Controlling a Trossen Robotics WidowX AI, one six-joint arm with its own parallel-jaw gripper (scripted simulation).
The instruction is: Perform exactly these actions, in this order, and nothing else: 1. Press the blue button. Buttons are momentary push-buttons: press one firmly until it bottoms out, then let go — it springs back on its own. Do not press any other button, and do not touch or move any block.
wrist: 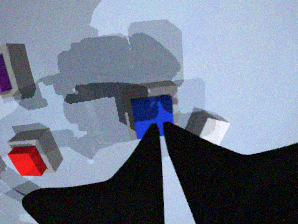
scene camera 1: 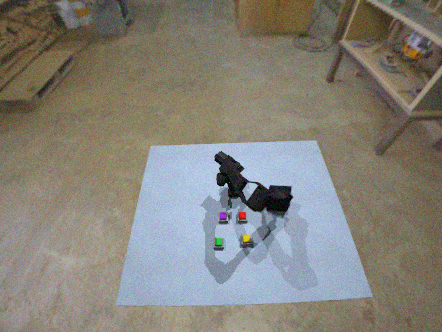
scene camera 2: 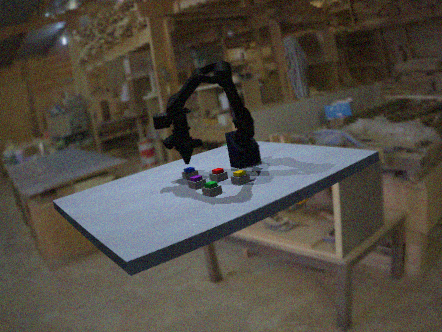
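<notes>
There's a red button [wrist: 28,162] and a white block [wrist: 212,128] here, though scene camera 2 misses the block, hidden by a blue button. My gripper [scene camera 2: 187,164] is shut and holds nothing, and you'd see the gripper [wrist: 160,128] in the wrist view as well.
</notes>
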